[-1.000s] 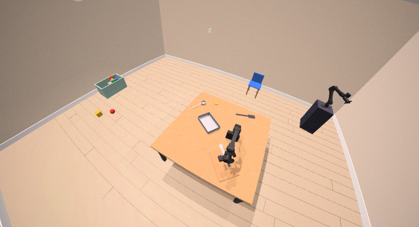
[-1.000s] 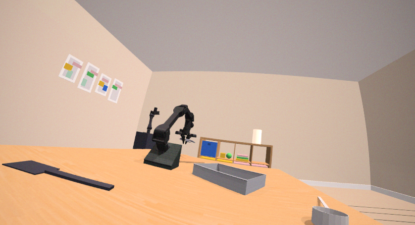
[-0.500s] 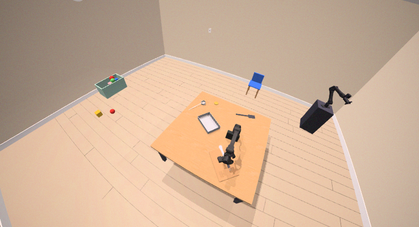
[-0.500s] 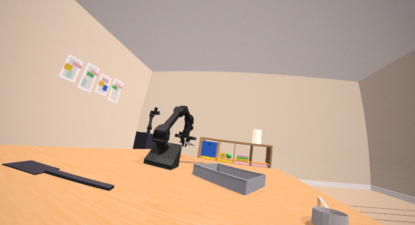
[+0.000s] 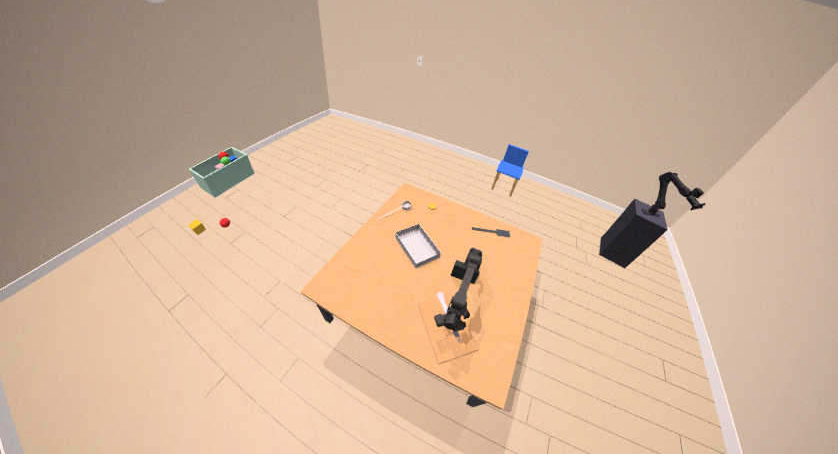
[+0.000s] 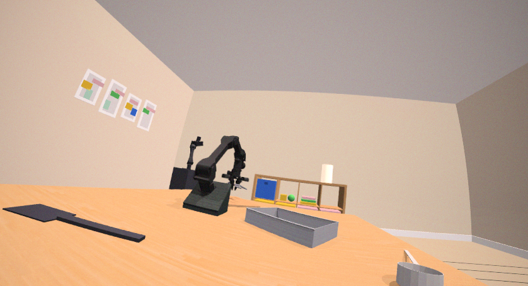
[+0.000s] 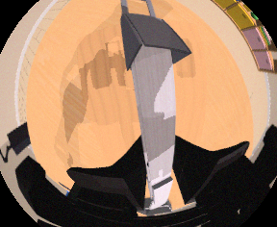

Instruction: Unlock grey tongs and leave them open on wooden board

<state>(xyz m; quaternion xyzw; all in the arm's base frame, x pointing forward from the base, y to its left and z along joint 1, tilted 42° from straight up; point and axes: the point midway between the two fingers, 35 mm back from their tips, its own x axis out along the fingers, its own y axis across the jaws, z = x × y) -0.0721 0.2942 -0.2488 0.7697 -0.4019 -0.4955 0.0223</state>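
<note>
My gripper tip is now 7 cm above the wooden board. From my gripper tip the other things lie so: yellow thing: 81 cm to the right, 61 cm ahead, 7 cm below; grey roasting tin: 47 cm ahead, 38 cm to the right, 5 cm below; dark spatula: 88 cm to the right, 7 cm below, 7 cm ahead.
</note>
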